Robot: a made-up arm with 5 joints.
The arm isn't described. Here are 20 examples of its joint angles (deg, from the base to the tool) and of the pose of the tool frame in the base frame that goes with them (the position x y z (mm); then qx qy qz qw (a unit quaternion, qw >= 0)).
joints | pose
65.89 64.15 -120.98 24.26 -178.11 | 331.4 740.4 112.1 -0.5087 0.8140 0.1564 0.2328
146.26 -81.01 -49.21 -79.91 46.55 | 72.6 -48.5 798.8 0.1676 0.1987 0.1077 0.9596
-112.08 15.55 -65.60 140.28 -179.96 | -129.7 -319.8 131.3 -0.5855 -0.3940 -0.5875 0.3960
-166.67 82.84 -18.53 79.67 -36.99 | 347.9 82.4 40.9 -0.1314 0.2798 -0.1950 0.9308
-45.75 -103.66 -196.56 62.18 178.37 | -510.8 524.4 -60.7 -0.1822 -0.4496 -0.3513 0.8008
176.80 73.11 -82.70 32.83 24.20 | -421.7 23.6 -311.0 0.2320 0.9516 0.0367 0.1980
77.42 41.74 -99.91 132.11 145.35 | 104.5 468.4 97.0 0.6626 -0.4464 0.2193 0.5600
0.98 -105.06 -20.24 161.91 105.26 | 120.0 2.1 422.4 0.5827 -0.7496 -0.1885 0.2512
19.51 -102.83 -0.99 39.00 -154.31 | 388.2 137.5 532.3 0.0455 0.8430 0.2060 0.4948
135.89 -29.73 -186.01 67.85 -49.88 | 311.1 -301.6 977.4 0.0139 -0.2762 -0.7028 0.6555
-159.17 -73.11 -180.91 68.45 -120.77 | 723.9 275.4 547.0 -0.0459 0.0160 -0.7648 0.6424
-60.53 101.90 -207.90 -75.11 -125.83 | 229.0 -405.2 589.8 -0.0082 -0.0052 -0.0555 0.9984
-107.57 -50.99 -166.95 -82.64 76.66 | 168.9 533.5 549.2 0.0321 0.8680 0.4777 0.1321
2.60 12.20 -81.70 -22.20 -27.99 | 687.9 31.2 532.1 0.6719 0.1837 0.7000 0.1577
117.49 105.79 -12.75 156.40 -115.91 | 83.2 -159.9 289.8 0.2559 -0.5088 -0.8219 0.0113
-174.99 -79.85 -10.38 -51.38 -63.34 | -270.3 -23.7 658.9 0.1847 -0.2720 -0.4602 0.8247
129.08 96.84 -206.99 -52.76 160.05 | -320.2 394.3 666.1 -0.1432 0.0397 0.8057 0.5733
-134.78 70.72 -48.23 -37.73 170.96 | -192.3 -193.8 -258.9 0.8821 0.4520 -0.1260 0.0412
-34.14 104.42 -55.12 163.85 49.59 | -95.7 64.9 26.9 -0.2124 0.1904 -0.9497 0.1288
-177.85 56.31 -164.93 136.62 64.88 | -611.5 -23.0 414.0 0.5050 0.8285 0.1336 0.2017
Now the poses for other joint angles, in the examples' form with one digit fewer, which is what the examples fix.
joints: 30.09 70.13 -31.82 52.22 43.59
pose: -141 -82 -220 0.699 -0.083 -0.569 0.426
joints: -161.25 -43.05 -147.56 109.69 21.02
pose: 112 38 976 -0.015 -0.761 0.221 0.610
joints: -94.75 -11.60 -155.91 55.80 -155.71
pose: -8 -93 1120 0.484 0.285 -0.477 0.676
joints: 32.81 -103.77 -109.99 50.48 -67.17
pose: -509 -328 780 0.093 0.111 0.945 0.292
